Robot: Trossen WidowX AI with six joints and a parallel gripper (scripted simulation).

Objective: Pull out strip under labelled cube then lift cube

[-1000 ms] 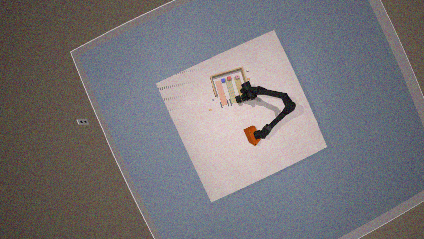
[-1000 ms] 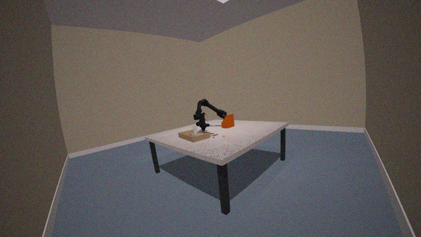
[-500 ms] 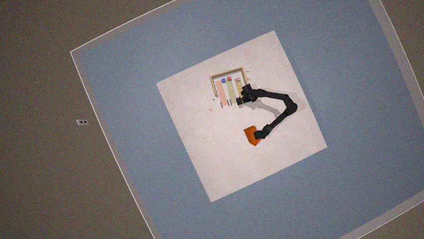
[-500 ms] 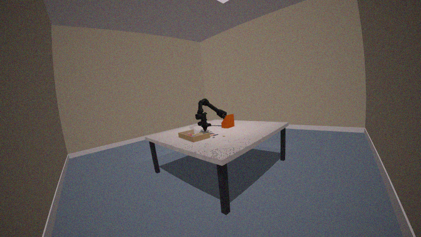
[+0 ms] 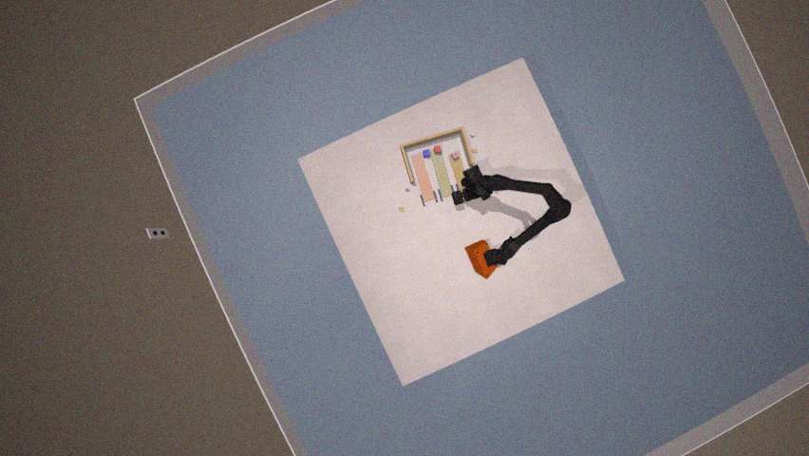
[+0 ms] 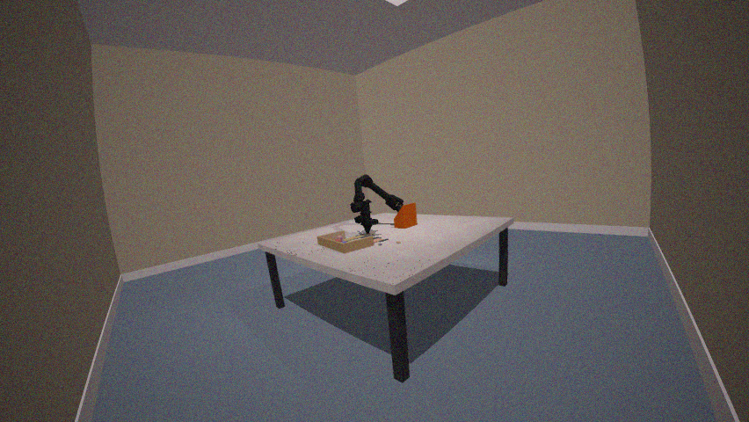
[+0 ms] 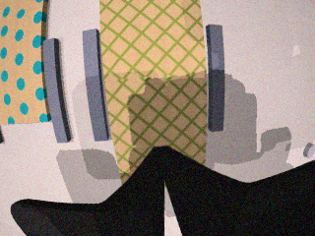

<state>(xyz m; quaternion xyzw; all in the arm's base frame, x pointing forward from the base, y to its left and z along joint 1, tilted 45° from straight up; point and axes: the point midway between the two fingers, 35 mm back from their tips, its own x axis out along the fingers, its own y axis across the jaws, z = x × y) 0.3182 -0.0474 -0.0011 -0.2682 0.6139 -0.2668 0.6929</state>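
Right now the pink-and-white cube is 210 mm ahead of my gripper tip, 10 mm to the right of it and 10 mm above it.
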